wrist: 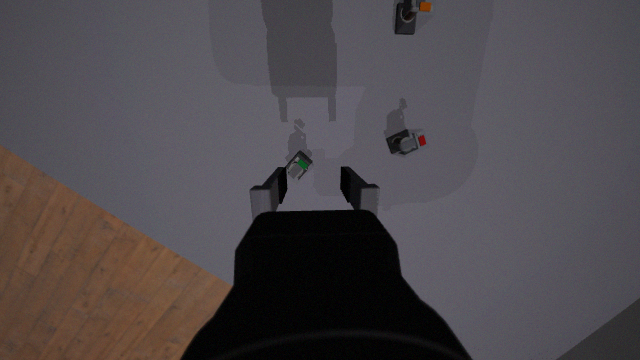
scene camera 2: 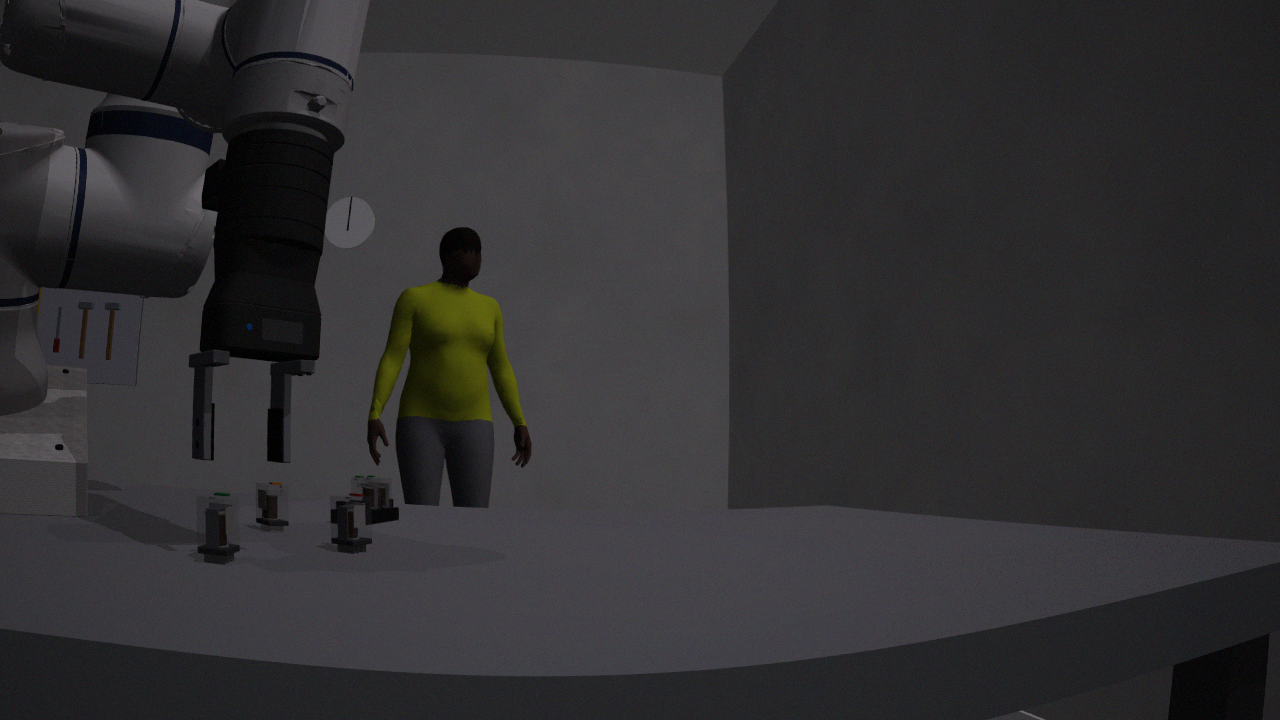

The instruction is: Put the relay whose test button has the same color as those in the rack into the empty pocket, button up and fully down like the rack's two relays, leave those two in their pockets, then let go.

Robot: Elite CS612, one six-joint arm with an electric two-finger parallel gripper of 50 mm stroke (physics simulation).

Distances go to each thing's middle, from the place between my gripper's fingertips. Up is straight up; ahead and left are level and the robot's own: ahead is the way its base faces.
I see the green-button relay [scene camera 2: 218,538] 4 cm below my hand, 2 cm behind it and 1 cm to the right of it. Round my hand: orange-button relay [scene camera 2: 272,512] 19 cm to the left, 4 cm below, 1 cm behind; then red-button relay [scene camera 2: 351,515] 9 cm to the left, 7 cm ahead, 4 cm below.
